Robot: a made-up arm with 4 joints. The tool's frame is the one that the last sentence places. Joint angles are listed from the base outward.
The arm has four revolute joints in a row. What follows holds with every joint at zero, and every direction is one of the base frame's. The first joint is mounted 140 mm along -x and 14 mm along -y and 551 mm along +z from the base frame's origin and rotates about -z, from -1.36 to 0.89 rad. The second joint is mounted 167 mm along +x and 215 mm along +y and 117 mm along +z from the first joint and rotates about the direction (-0.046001, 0.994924, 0.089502), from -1.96 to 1.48 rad. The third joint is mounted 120 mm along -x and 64 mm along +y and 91 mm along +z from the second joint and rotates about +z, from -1.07 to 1.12 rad. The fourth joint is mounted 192 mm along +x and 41 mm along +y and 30 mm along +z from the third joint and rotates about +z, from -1.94 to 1.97 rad. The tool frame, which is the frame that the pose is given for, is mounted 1 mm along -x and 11 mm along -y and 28 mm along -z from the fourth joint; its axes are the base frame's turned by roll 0, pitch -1.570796 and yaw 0 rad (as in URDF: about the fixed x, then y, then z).
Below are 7 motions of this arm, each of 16 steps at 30 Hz.
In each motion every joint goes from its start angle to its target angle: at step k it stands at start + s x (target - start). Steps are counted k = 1, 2, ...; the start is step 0. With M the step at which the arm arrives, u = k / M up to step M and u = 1 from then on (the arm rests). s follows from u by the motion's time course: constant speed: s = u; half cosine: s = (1 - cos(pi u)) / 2; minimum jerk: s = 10 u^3 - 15 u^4 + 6 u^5.
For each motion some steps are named. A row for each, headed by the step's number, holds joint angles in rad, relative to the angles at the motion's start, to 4 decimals.
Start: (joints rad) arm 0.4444 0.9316 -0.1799 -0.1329
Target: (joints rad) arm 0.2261 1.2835 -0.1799 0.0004
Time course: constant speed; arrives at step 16
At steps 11, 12, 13, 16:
11: -0.1501 0.2419 0.0000 0.0916
12: -0.1637 0.2639 0.0000 0.1000
13: -0.1774 0.2859 0.0000 0.1083
16: -0.2183 0.3519 0.0000 0.1333

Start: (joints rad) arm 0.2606 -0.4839 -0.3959 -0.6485
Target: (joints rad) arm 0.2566 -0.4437 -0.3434 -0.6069
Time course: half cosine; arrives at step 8
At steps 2, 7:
2: -0.0006 0.0059 0.0077 0.0061
7: -0.0038 0.0387 0.0505 0.0400

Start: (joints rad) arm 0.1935 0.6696 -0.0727 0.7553
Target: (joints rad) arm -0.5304 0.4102 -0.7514 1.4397
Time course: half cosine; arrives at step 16
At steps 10, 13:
10: -0.5005 -0.1793 -0.4692 0.4732
13: -0.6629 -0.2375 -0.6215 0.6267

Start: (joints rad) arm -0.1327 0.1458 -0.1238 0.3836
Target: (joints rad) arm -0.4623 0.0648 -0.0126 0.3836
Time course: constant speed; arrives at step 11
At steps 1, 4, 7, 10, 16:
1: -0.0300 -0.0074 0.0101 0.0000
4: -0.1199 -0.0295 0.0404 0.0000
7: -0.2097 -0.0515 0.0708 0.0000
10: -0.2996 -0.0736 0.1011 0.0000
16: -0.3296 -0.0810 0.1112 0.0000

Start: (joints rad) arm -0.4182 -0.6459 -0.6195 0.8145
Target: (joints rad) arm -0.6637 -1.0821 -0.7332 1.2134
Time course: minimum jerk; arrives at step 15
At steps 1, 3, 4, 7, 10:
1: -0.0007 -0.0012 -0.0003 0.0011
3: -0.0142 -0.0253 -0.0066 0.0231
4: -0.0299 -0.0532 -0.0139 0.0486
7: -0.1075 -0.1909 -0.0498 0.1746
10: -0.1940 -0.3447 -0.0898 0.3152

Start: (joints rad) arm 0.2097 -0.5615 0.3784 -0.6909
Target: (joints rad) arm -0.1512 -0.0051 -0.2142 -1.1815
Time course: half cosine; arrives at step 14
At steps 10, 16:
10: -0.2930 0.4517 -0.4810 -0.3982
16: -0.3609 0.5564 -0.5926 -0.4906

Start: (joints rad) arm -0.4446 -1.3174 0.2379 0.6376
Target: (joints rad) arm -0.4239 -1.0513 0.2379 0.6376
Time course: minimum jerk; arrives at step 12
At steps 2, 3, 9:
2: 0.0007 0.0094 0.0000 0.0000
3: 0.0021 0.0275 0.0000 0.0000
9: 0.0186 0.2386 0.0000 0.0000

